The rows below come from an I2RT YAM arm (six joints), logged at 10 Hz.
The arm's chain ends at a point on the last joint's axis. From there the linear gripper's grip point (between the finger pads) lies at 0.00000 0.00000 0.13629 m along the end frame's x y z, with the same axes.
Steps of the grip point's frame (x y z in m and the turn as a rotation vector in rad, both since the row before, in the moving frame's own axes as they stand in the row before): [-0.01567 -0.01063 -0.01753 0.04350 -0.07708 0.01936]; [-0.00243 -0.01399 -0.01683 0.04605 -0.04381 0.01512]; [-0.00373 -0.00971 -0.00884 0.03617 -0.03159 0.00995]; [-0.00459 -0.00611 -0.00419 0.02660 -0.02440 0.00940]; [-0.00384 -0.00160 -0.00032 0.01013 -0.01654 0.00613]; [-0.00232 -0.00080 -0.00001 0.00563 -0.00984 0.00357]
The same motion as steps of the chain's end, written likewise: [-0.00524 -0.00461 -0.01700 0.04350 -0.07708 0.01936]; [0.00349 -0.00767 -0.01655 0.04605 -0.04381 0.01512]; [0.00055 -0.00476 -0.00868 0.03617 -0.03159 0.00995]; [-0.00128 -0.00247 -0.00410 0.02660 -0.02440 0.00940]; [-0.00159 -0.00021 -0.00029 0.01013 -0.01654 0.00613]; [-0.00098 -0.00003 0.00000 0.00563 -0.00984 0.00357]
